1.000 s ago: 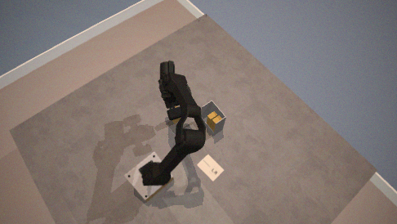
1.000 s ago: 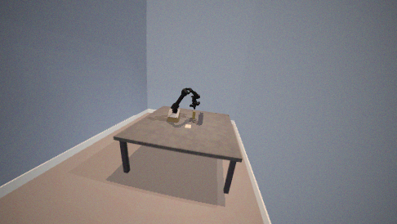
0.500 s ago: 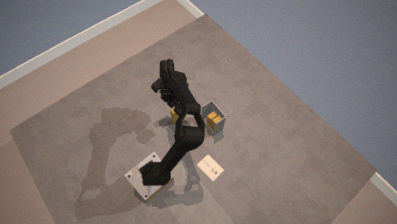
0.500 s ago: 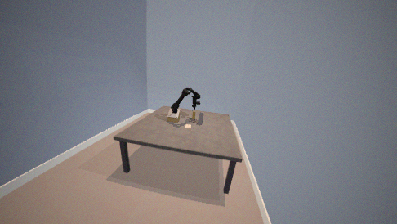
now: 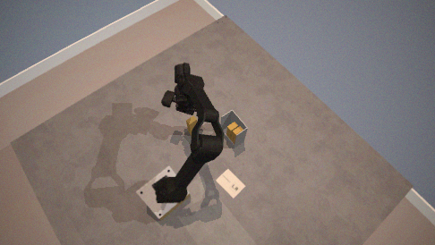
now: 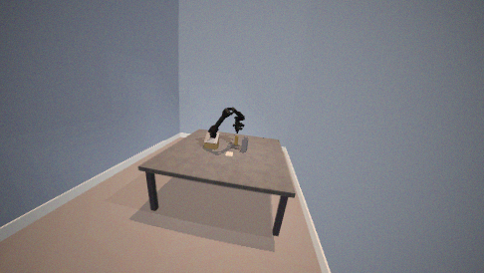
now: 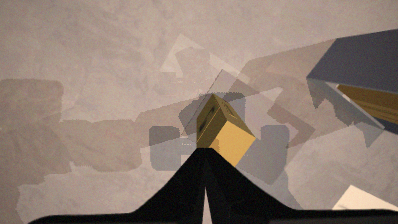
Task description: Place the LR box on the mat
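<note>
Right now the grey mat is 15 cm below my gripper tip and 8 cm to the right of it.
</note>
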